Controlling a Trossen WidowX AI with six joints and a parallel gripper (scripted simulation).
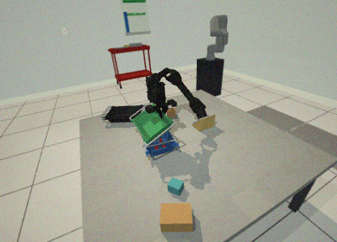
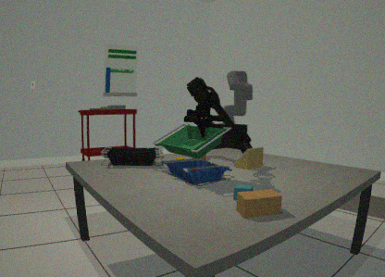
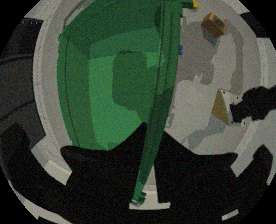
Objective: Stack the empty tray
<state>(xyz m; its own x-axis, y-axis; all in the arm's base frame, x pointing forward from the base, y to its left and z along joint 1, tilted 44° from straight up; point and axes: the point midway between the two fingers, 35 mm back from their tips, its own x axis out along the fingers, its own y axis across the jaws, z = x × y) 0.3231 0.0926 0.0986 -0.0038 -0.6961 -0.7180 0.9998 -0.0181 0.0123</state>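
Right now my gripper tip is 70 mm short of the green tray. Also, from my gripper tip: yellow piece: 380 mm to the right, 170 mm below, 140 mm behind; teal cube: 360 mm to the left, 160 mm below, 120 mm ahead; brown block: 290 mm to the right, 210 mm behind, 160 mm below.
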